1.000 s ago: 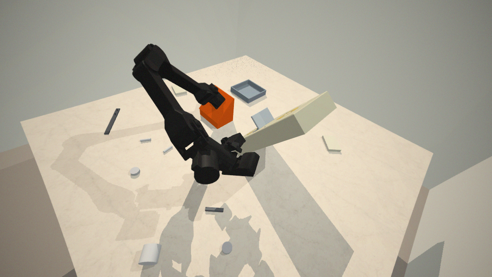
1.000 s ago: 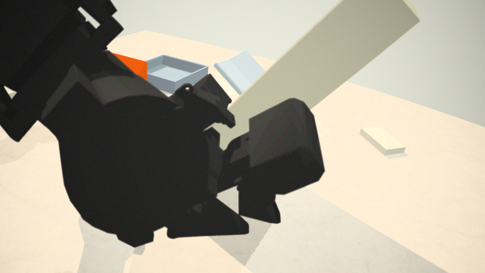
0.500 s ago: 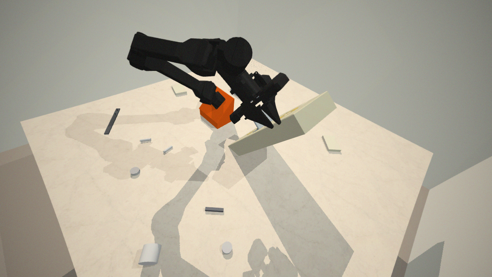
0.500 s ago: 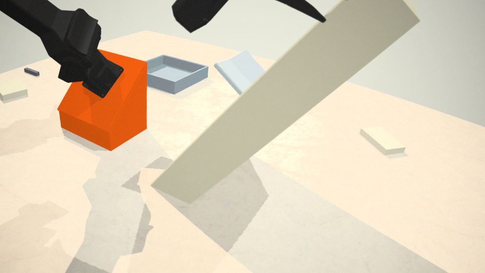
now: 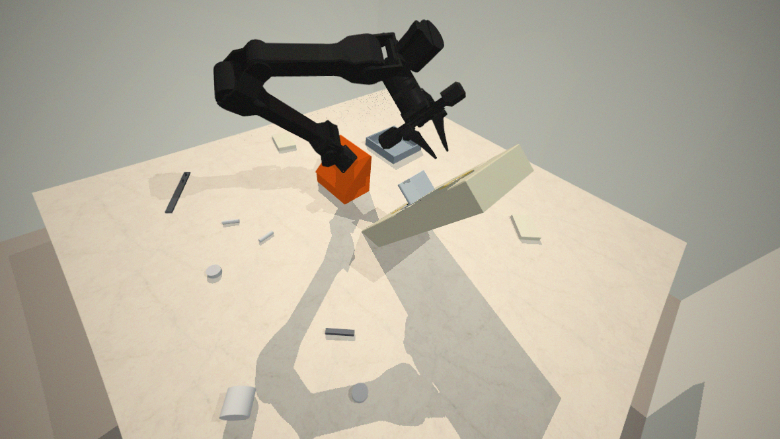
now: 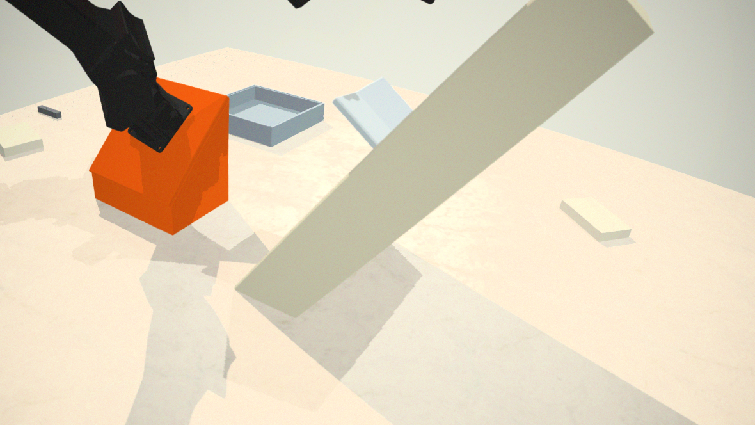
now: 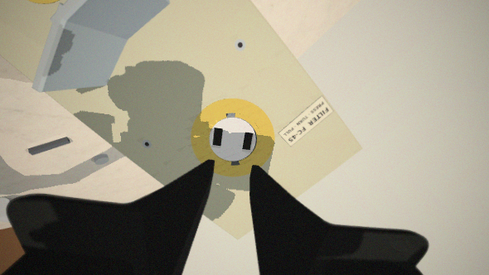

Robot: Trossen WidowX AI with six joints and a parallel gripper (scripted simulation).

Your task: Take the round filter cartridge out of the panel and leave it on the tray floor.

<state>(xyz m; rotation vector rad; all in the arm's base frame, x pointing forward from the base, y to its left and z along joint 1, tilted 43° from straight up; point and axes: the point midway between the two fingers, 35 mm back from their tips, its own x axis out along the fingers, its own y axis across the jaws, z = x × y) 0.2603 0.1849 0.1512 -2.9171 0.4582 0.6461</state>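
Right now the filter cartridge is 60 mm ahead of my gripper tip and 40 mm below it. The rest, counted from my gripper tip: grey tray 400 mm behind, 280 mm below, 240 mm to the left; cream service panel 120 mm below, 20 mm ahead.
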